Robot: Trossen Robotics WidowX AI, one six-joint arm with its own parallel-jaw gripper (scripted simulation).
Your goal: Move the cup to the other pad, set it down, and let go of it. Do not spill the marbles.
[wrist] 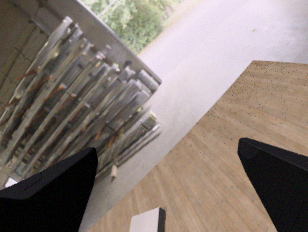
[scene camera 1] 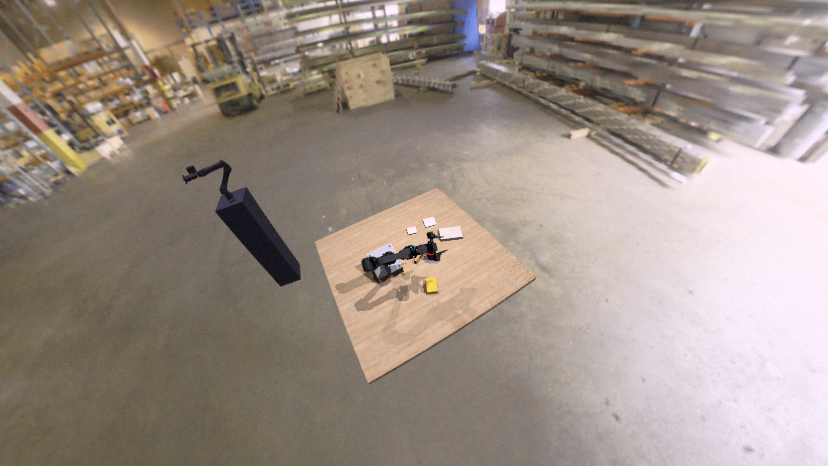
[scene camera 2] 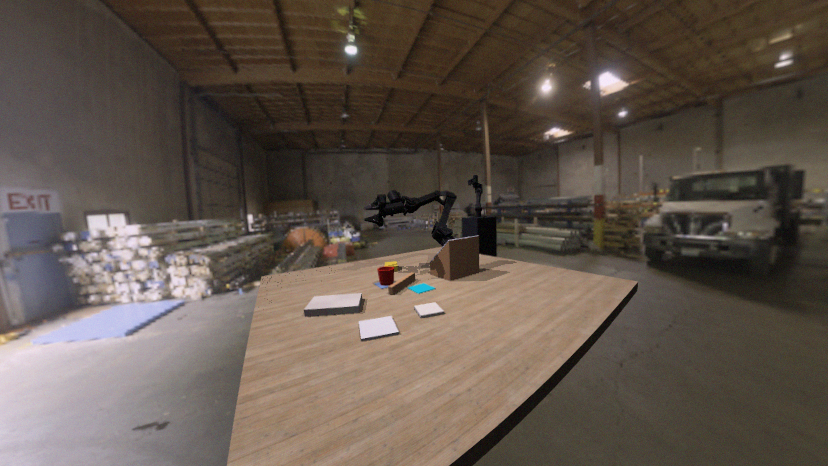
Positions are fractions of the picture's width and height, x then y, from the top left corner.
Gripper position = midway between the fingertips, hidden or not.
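Note:
My gripper (wrist: 0.55, 0.65) open, holding nothing. White tile (scene camera 2: 0.45, 0.71); out of frame in the wrist view.

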